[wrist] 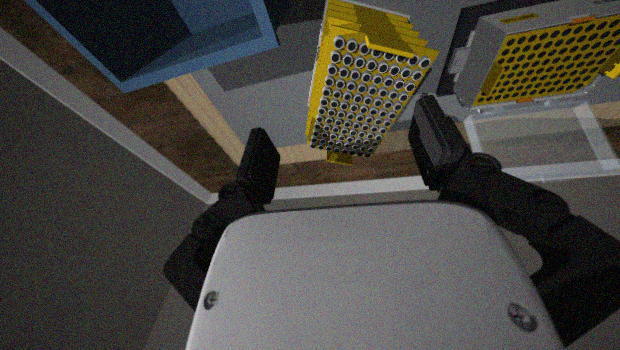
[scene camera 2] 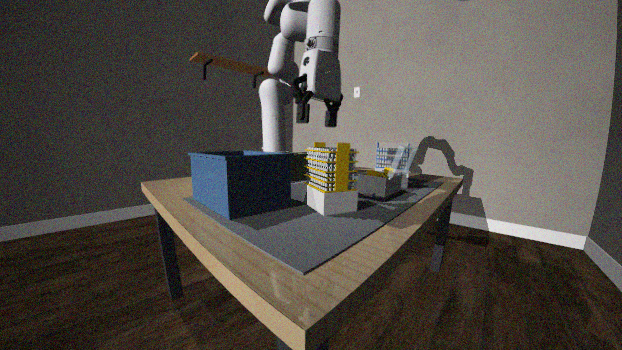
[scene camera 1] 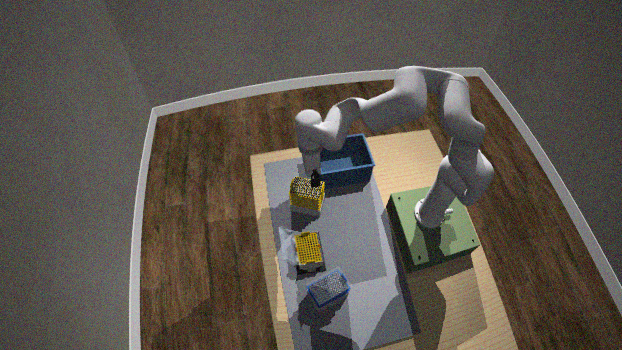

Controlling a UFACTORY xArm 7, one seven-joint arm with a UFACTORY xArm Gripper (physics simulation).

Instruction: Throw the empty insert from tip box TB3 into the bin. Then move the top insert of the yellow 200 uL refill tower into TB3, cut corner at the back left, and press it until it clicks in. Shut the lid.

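My gripper [scene camera 1: 315, 179] [scene camera 2: 316, 123] [wrist: 336, 131] is open and empty, above the yellow refill tower [scene camera 1: 307, 196] [scene camera 2: 324, 170] [wrist: 357, 95]. In scene camera 2 there is a gap between the fingertips and the tower. The tower is a stack of yellow inserts with tips on a white base. A tip box [scene camera 1: 311, 267] [scene camera 2: 376, 185] [wrist: 472, 75], apparently TB3, holds a yellow insert [scene camera 1: 309, 246] [wrist: 550, 60] with empty holes. Its clear lid [scene camera 1: 288, 246] [scene camera 2: 401, 160] [wrist: 565, 171] is open. The blue bin [scene camera 1: 350, 175] [scene camera 2: 260, 182] [wrist: 210, 56] stands beside the tower; part of its inside is hidden.
A blue rack of tips [scene camera 1: 328, 288] [scene camera 2: 385, 156] stands beyond the tip box from the tower. The objects stand on a grey mat [scene camera 1: 350, 235] [scene camera 2: 295, 250]. The arm's base is on a green block [scene camera 1: 407, 220]. A wooden shelf [scene camera 2: 230, 63] hangs on the wall.
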